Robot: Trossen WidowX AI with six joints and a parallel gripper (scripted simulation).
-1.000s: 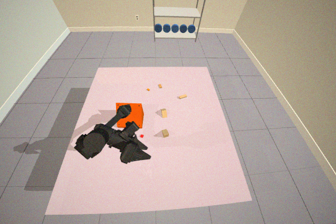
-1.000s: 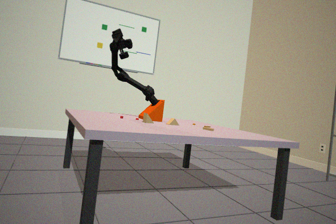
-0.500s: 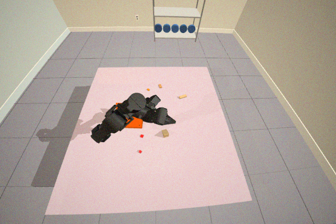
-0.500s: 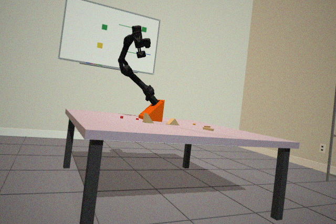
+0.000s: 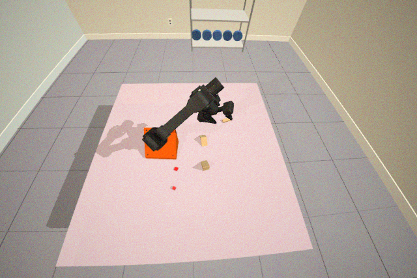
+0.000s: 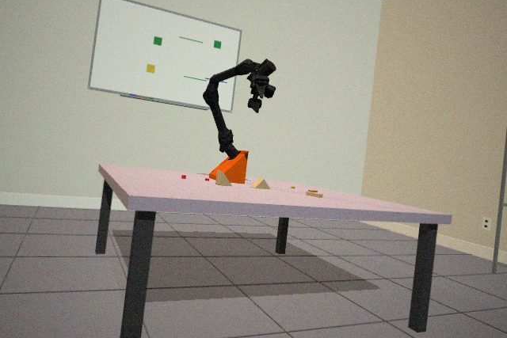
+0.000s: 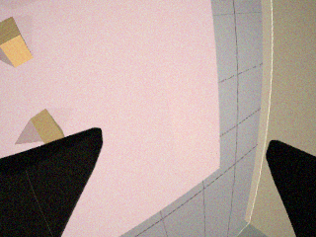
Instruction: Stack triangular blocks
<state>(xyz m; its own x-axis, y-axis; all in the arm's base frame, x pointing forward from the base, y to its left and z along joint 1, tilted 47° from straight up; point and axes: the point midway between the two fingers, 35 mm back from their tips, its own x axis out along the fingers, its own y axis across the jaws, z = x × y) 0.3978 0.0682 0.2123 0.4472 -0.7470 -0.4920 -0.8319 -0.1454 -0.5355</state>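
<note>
The tan triangular block lies 80 mm behind my gripper tip, 110 mm to the left of it and 350 mm below it. The rest, counted from my gripper tip: small tan flat piece (130 mm ahead, 260 mm to the left, 370 mm below).
</note>
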